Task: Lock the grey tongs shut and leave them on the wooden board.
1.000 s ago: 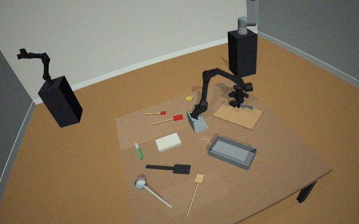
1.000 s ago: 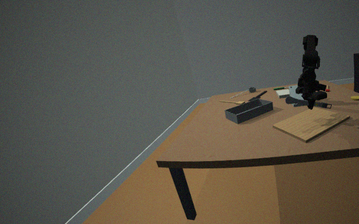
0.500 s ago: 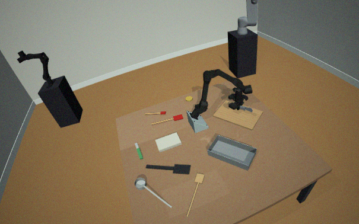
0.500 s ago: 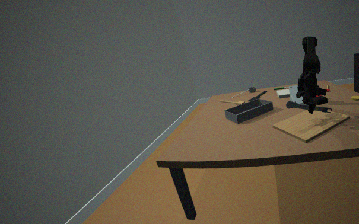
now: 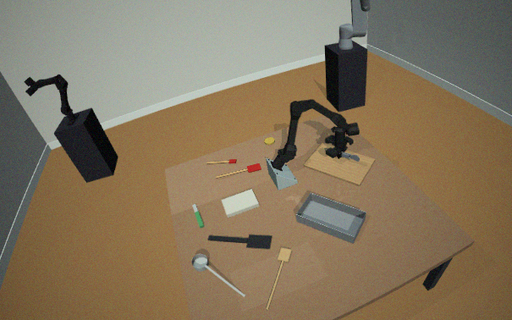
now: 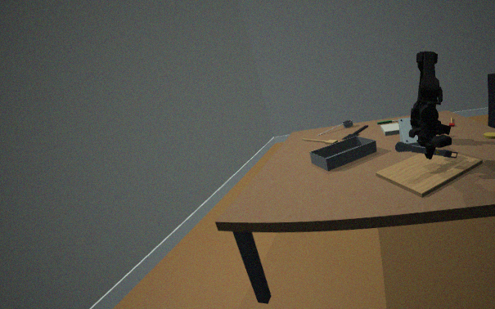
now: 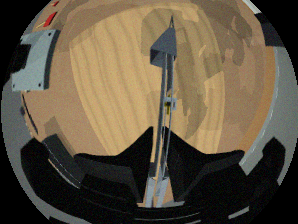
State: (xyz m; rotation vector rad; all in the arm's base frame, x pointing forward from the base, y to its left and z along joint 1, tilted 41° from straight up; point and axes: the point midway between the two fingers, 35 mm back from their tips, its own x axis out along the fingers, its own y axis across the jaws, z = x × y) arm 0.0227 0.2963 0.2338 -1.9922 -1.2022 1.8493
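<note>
My gripper tip is now 4 cm above the wooden board. Round my gripper tip: black spatula: 66 cm to the right, 34 cm ahead, 4 cm below; grey roasting tin: 37 cm ahead, 21 cm to the right, 2 cm below; white block: 63 cm to the right, 10 cm ahead, 3 cm below.
</note>
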